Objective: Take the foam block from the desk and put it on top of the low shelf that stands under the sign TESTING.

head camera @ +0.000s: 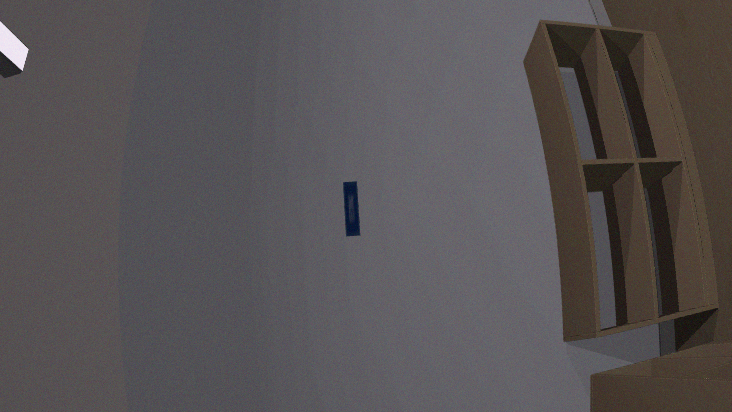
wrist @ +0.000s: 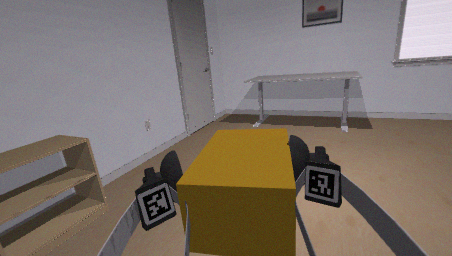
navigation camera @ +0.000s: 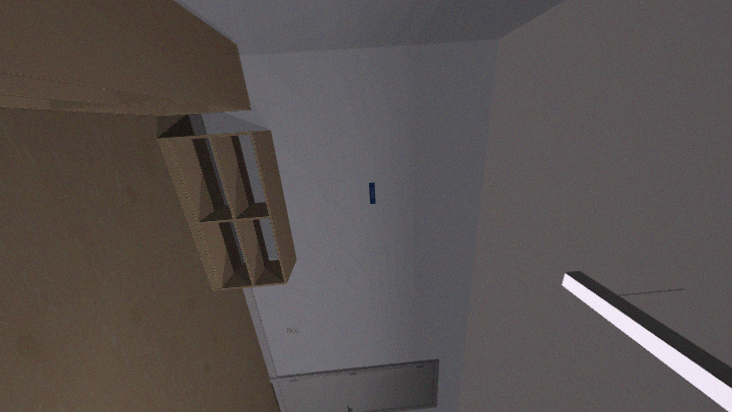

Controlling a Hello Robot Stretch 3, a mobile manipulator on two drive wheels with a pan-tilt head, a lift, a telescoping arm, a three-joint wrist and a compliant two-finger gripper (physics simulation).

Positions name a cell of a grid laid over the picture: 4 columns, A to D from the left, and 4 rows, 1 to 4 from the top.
gripper: wrist C3; not seen in the head camera view (out of frame); not seen in the navigation camera view (out of frame)
yellow foam block: wrist C3; not seen in the head camera view (out of frame); not seen in the navigation camera view (out of frame)
